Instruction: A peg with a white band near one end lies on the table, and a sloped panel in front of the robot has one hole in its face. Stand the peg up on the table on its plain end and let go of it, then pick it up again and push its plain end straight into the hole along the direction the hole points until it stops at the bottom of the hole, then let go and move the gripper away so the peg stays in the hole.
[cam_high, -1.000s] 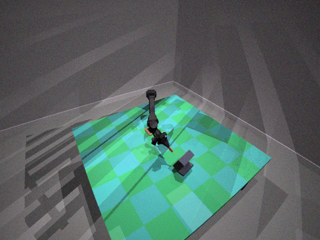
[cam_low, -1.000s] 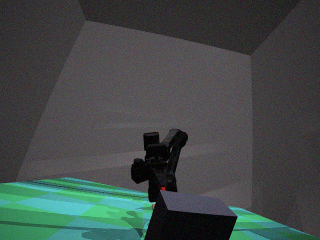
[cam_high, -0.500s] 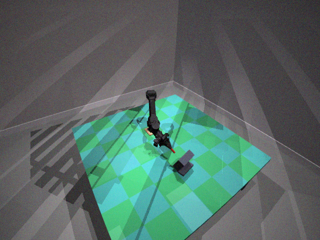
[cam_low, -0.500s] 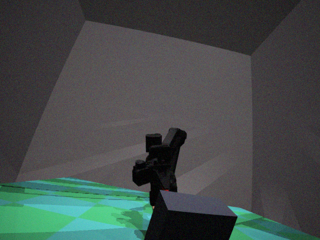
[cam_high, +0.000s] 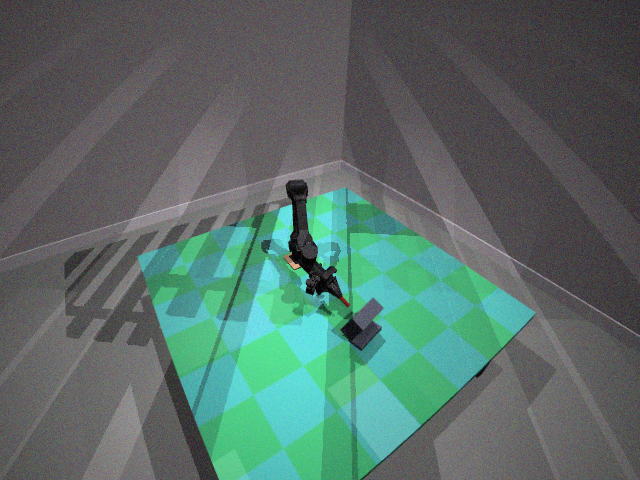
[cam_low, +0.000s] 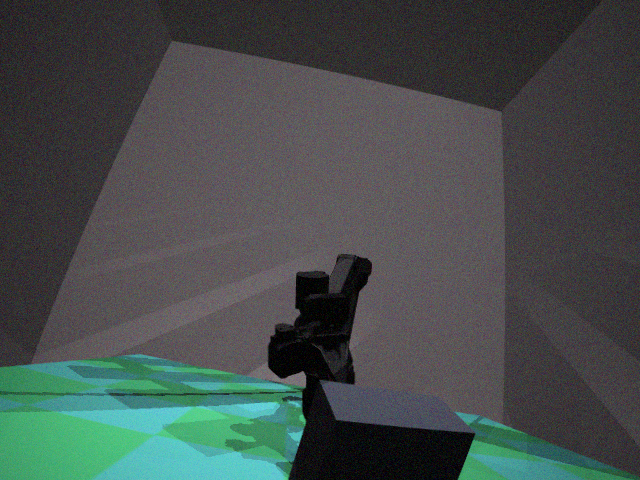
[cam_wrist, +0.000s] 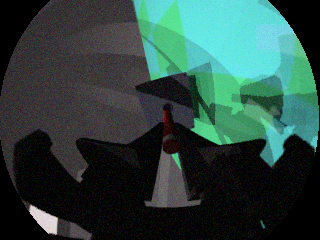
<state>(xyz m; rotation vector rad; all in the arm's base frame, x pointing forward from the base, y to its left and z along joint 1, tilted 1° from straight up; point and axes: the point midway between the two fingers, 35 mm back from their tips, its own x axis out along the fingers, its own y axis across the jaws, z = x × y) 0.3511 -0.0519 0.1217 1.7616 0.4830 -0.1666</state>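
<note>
The sloped panel lies 10 cm ahead of my gripper tip, 4 cm below it and 3 cm to the left of it. The rest, counted from my gripper tip: red peg (1 cm behind, 1 cm above).
</note>
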